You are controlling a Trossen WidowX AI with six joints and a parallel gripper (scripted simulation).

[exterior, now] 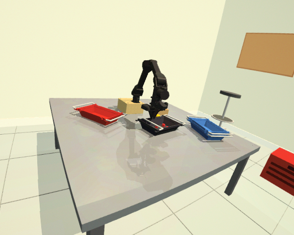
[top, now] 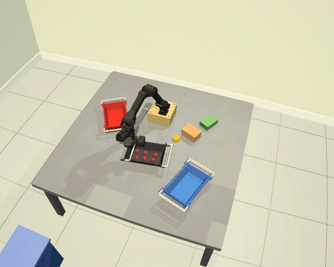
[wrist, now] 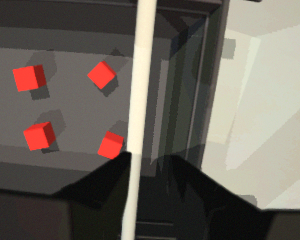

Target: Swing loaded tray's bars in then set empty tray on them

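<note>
My gripper tip is now 270 mm past the red tray, 260 mm to the left of it and 50 mm above it. Round my gripper tip: orange block (310 mm behind, 330 mm to the left, 60 mm below); then green block (480 mm behind, 430 mm to the left, 70 mm below); then yellow disc (240 mm behind, 240 mm to the left, 80 mm below).
</note>
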